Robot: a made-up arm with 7 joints. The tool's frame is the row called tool.
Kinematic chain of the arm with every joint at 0, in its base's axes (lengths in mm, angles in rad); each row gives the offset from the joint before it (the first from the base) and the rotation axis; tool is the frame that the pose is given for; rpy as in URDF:
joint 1: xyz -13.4 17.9 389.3 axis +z
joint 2: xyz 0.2 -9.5 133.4 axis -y
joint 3: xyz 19.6 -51 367.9 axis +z
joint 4: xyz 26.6 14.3 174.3 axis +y
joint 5: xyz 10.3 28 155.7 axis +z
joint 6: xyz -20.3 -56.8 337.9 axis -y
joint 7: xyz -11.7 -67.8 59 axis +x
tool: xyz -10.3 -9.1 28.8 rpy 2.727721 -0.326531 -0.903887
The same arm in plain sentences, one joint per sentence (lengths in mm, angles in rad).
The arm has seven revolute joints in a row. What follows holds with every joint at zero, and every direction is one of the base frame's. Joint 1 is mounted 13.4 mm along -x and 17.9 mm along +y and 389.3 mm along +z from the base frame's origin and turns about +z. Joint 2 is mounted 0.2 mm along +x and 9.5 mm along -y and 133.4 mm along +z from joint 1 and turns about -y. Joint 3 is mounted 19.6 mm along +x and 51.0 mm along -y and 367.9 mm along +z from joint 2 and turns about +z. Joint 4 is mounted 26.6 mm along +x and 14.3 mm along +y and 174.3 mm along +z from joint 3 and turns about +y. Joint 5 is mounted 10.3 mm along +x and 28.0 mm along +y and 155.7 mm along +z from joint 4 and turns about +z. Joint 6 is mounted 20.3 mm along -x and 56.8 mm along -y and 337.9 mm along +z from joint 5 and turns about -y. Joint 7 is mounted 11.7 mm along -x and 67.8 mm along -y and 59.0 mm along +z from joint 6 and turns about +x. The tool frame, which is the frame that the pose is given for, is mounted 10.3 mm along -x and 9.1 mm along -y and 28.8 mm along +z from joint 7; its axes are the base frame's turned by roll 2.7277, pitch -0.3265 and yaw -0.9039 rad (as in URDF: about the fixed x, then y, then z).
